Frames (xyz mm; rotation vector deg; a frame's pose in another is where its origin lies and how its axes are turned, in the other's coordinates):
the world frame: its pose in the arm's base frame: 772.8 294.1 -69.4 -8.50 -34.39 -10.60
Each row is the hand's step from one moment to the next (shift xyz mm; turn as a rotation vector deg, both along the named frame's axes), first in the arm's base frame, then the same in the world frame.
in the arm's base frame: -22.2 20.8 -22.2 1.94 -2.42 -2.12
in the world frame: -33.4 17.3 -2.0 0.67 -1.76 -3.25
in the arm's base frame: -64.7 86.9 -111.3 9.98 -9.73 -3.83
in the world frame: -127.4 80.0 -38.7 7.14 -6.99 -10.44
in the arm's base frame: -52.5 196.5 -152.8 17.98 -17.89 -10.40
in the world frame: -155.4 192.8 -58.2 10.91 -12.65 -21.73
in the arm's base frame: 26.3 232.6 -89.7 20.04 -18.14 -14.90
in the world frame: -60.2 239.5 -42.9 10.04 -12.07 -26.58
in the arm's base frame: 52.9 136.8 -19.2 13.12 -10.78 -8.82
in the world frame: 14.1 146.1 -18.3 6.97 -6.91 -16.43
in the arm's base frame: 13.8 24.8 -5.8 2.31 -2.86 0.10
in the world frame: 4.6 27.6 -7.5 2.30 -2.29 -1.73
